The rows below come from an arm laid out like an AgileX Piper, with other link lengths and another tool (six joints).
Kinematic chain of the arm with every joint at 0, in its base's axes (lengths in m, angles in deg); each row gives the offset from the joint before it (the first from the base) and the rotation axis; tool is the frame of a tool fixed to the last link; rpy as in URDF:
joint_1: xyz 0 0 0.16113 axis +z
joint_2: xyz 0 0 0 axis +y
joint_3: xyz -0.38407 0 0.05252 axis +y
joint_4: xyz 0.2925 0 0.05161 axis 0.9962 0 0.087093
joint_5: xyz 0 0 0 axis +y
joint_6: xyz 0.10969 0 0.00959 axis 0.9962 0 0.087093
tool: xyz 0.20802 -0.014 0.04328 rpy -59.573 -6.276 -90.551
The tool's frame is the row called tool.
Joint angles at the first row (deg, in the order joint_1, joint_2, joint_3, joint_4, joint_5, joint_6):
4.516 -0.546 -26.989 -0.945 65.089 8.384
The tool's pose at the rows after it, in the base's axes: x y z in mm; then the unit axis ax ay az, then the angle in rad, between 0 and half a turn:
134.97 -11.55 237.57 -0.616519 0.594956 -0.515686 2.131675
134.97 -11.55 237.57 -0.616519 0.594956 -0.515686 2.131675
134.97 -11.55 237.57 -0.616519 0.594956 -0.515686 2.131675
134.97 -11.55 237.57 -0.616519 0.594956 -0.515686 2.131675
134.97 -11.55 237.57 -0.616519 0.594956 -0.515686 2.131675
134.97 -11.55 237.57 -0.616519 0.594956 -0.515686 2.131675
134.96 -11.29 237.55 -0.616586 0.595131 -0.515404 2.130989
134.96 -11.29 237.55 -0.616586 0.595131 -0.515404 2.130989
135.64 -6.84 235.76 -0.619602 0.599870 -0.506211 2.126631
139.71 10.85 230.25 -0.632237 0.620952 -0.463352 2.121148
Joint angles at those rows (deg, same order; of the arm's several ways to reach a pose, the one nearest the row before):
4.517 -0.545 -26.989 -0.946 65.088 8.385
4.517 -0.545 -26.989 -0.946 65.088 8.385
4.517 -0.545 -26.989 -0.946 65.088 8.385
4.517 -0.545 -26.989 -0.946 65.088 8.385
4.517 -0.545 -26.989 -0.946 65.088 8.385
4.517 -0.545 -26.989 -0.946 65.088 8.385
4.516 -0.546 -26.988 -0.893 65.088 8.384
4.516 -0.546 -26.988 -0.893 65.088 8.384
4.517 0.112 -26.989 -0.001 65.088 8.385
4.514 4.138 -27.468 3.520 65.030 8.382

